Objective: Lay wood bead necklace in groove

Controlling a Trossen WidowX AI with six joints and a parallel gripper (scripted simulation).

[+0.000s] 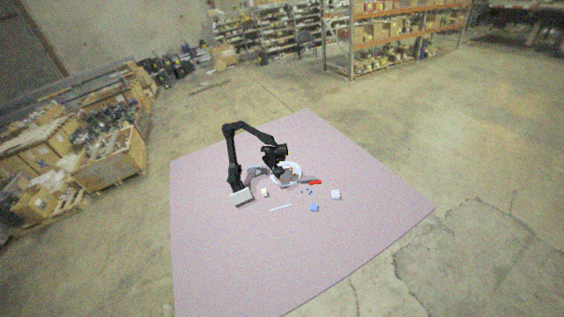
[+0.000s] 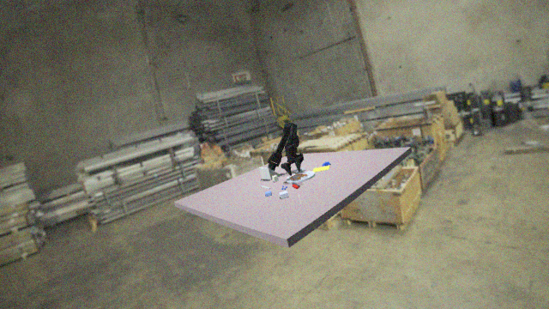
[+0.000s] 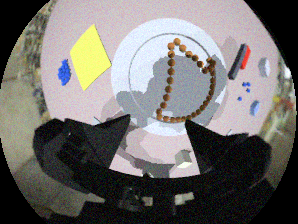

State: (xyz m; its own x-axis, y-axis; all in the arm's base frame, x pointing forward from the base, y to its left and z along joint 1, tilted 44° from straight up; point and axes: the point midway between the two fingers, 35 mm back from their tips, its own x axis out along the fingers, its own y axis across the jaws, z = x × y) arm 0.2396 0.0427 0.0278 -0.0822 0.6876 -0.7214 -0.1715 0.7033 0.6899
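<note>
My gripper tip is now 11 cm to the left of the cream cube and 10 cm past it. Round my gripper tip: red-handled tool: 18 cm ahead, 15 cm to the right, 2 cm below; grey plate: 13 cm to the left, 11 cm behind, 2 cm below; yellow sheet: 17 cm to the left, 9 cm ahead, 2 cm below.
</note>
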